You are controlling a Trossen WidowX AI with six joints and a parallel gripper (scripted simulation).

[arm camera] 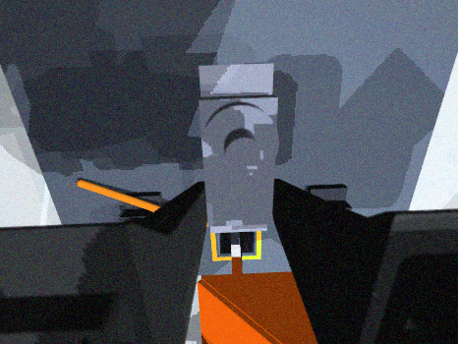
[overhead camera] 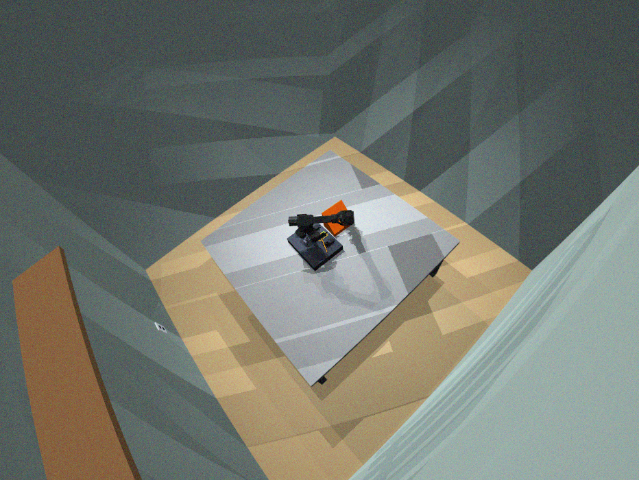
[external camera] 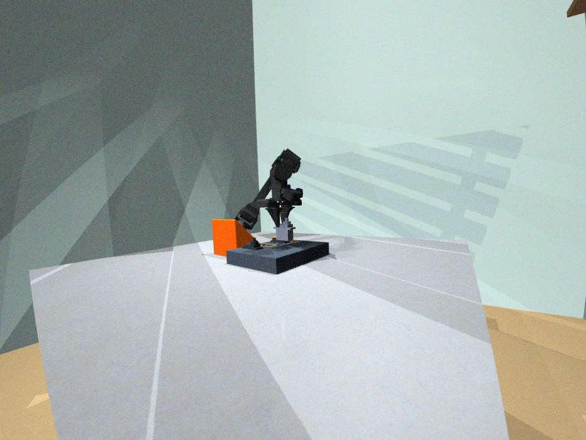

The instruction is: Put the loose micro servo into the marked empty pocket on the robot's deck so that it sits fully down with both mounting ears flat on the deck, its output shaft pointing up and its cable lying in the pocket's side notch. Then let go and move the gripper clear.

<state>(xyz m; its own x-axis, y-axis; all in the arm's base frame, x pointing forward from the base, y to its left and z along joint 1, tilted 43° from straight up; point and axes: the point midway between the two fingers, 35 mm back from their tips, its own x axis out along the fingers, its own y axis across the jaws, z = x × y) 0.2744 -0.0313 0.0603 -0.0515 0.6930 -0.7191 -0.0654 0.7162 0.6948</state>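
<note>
The dark grey deck lies 10 cm below my gripper tip and 3 cm ahead of it.
</note>
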